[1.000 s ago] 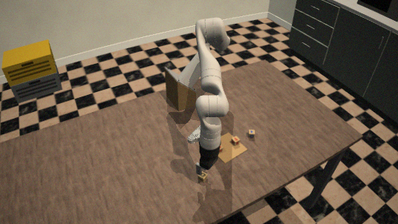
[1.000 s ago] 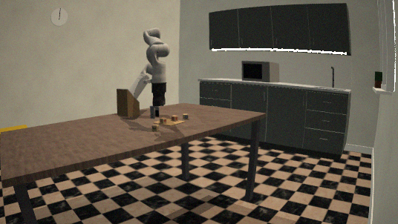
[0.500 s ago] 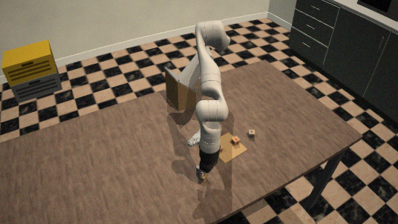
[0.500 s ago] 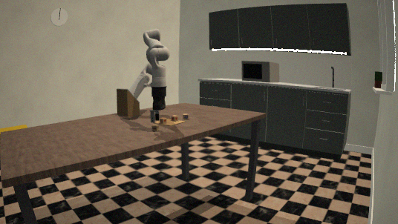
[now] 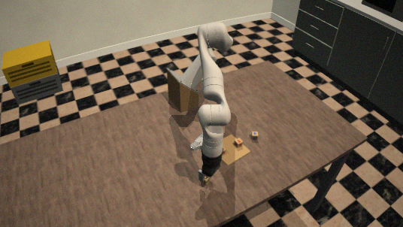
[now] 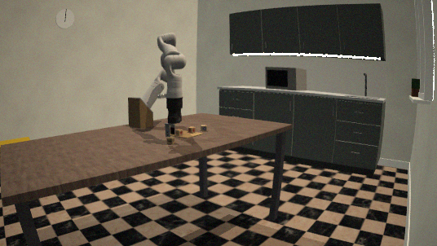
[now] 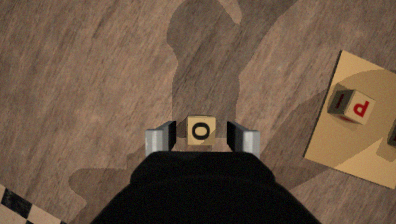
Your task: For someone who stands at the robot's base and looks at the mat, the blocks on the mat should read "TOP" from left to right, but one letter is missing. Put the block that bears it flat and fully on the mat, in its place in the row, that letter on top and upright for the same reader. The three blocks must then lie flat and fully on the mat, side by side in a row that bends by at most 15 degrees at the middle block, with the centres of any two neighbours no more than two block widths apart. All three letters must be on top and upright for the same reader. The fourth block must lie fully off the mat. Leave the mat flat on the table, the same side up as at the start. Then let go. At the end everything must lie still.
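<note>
Right now my hand is 40 mm above the O block. From my hand the other things lie so: tan mat 130 mm behind, 170 mm to the left, 50 mm below.
</note>
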